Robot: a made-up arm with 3 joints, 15 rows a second.
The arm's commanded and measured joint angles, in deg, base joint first. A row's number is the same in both.
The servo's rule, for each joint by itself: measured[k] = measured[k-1] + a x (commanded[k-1-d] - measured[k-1]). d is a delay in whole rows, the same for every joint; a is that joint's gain. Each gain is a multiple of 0.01, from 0.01 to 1. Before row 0 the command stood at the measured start. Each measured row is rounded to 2 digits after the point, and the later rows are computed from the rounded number. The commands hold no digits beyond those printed.
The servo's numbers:
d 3
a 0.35 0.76 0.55
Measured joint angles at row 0:
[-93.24 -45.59 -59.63]
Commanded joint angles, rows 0 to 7:
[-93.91 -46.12 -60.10]
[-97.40 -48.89 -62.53]
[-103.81 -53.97 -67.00]
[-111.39 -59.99 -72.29]
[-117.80 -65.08 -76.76]
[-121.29 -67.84 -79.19]
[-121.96 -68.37 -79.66]
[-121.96 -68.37 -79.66]
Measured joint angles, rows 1 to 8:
[-93.24 -45.59 -59.63]
[-93.24 -45.59 -59.63]
[-93.24 -45.59 -59.63]
[-93.47 -45.99 -59.89]
[-94.85 -48.19 -61.34]
[-97.99 -52.58 -64.45]
[-102.68 -58.21 -68.76]
[-107.97 -63.43 -73.16]

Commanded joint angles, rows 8 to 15:
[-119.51 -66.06 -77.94]
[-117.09 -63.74 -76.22]
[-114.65 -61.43 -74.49]
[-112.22 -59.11 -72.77]
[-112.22 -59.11 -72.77]
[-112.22 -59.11 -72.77]
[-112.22 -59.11 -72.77]
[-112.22 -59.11 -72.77]
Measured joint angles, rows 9 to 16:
[-112.63 -66.78 -76.48]
[-115.90 -67.99 -78.23]
[-118.02 -68.28 -79.02]
[-118.54 -66.59 -78.43]
[-118.03 -64.42 -77.21]
[-116.85 -62.15 -75.71]
[-115.23 -59.84 -74.09]
[-114.18 -59.29 -73.36]

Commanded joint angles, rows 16 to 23:
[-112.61 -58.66 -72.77]
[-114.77 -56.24 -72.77]
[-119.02 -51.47 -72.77]
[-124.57 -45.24 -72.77]
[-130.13 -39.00 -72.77]
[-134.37 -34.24 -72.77]
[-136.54 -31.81 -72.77]
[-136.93 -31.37 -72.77]
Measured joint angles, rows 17 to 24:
[-113.49 -59.15 -73.04]
[-113.05 -59.12 -72.89]
[-112.76 -59.11 -72.82]
[-112.71 -58.77 -72.79]
[-113.43 -56.85 -72.78]
[-115.39 -52.76 -72.77]
[-118.60 -47.04 -72.77]
[-122.64 -40.93 -72.77]

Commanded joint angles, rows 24 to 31:
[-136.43 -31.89 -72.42]
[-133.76 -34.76 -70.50]
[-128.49 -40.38 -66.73]
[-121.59 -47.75 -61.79]
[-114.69 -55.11 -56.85]
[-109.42 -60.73 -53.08]
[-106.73 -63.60 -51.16]
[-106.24 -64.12 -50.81]
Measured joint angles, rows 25 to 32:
[-126.75 -35.85 -72.77]
[-130.18 -32.78 -72.77]
[-132.54 -31.71 -72.77]
[-133.90 -31.85 -72.58]
[-133.85 -34.06 -71.44]
[-131.97 -38.86 -68.85]
[-128.34 -45.62 -64.97]
[-123.56 -52.83 -60.50]

